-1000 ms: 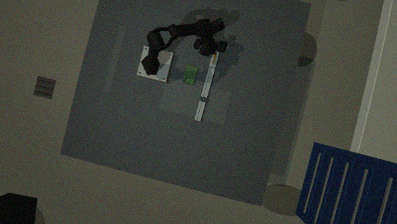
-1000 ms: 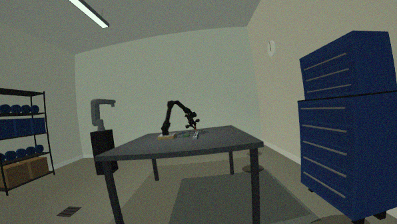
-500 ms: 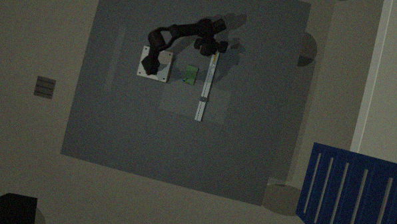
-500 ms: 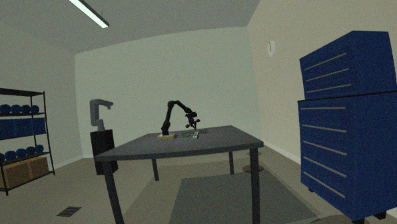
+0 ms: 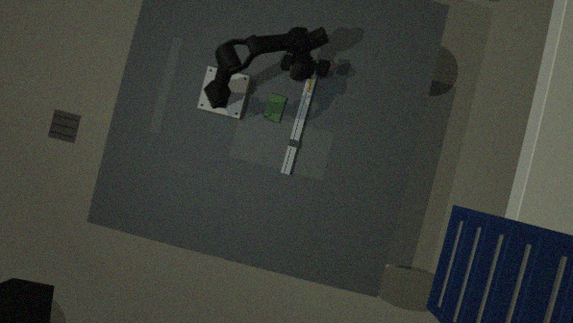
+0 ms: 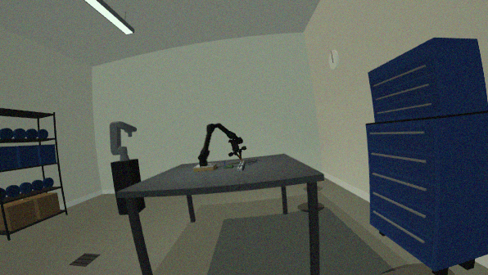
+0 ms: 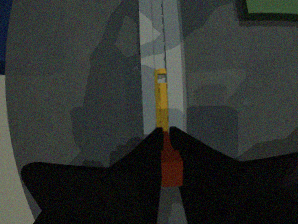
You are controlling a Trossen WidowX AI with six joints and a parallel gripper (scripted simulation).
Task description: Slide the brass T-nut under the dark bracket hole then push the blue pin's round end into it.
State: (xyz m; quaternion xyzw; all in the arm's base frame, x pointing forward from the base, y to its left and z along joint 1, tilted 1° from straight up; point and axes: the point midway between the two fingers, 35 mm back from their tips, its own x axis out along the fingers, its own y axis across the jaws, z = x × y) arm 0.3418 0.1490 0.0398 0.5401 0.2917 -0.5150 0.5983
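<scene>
My gripper tip is now 2 cm to the left of the brass T-nut. Round my gripper tip: blue pin 15 cm behind, 18 cm to the right, 2 cm below; then green tray 14 cm behind, 16 cm to the right, 4 cm below.
</scene>
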